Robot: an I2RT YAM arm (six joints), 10 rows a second.
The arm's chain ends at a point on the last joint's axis. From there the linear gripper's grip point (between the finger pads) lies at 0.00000 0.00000 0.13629 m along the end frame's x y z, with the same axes.
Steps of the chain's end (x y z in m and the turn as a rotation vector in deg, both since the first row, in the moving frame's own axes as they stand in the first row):
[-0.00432, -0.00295, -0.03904, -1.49, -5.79, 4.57]
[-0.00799, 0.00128, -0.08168, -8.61, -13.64, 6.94]
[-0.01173, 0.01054, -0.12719, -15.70, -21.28, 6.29]
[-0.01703, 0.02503, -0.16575, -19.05, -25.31, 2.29]
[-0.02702, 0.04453, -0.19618, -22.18, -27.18, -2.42]
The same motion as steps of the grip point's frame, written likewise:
[-0.01819, 0.00004, -0.03978, -1.49, -5.79, 4.57]
[-0.04116, 0.01949, -0.08704, -8.61, -13.64, 6.94]
[-0.06248, 0.04377, -0.14144, -15.70, -21.28, 6.29]
[-0.07508, 0.06689, -0.18605, -19.05, -25.31, 2.29]
[-0.08661, 0.09536, -0.22094, -22.18, -27.18, -2.42]

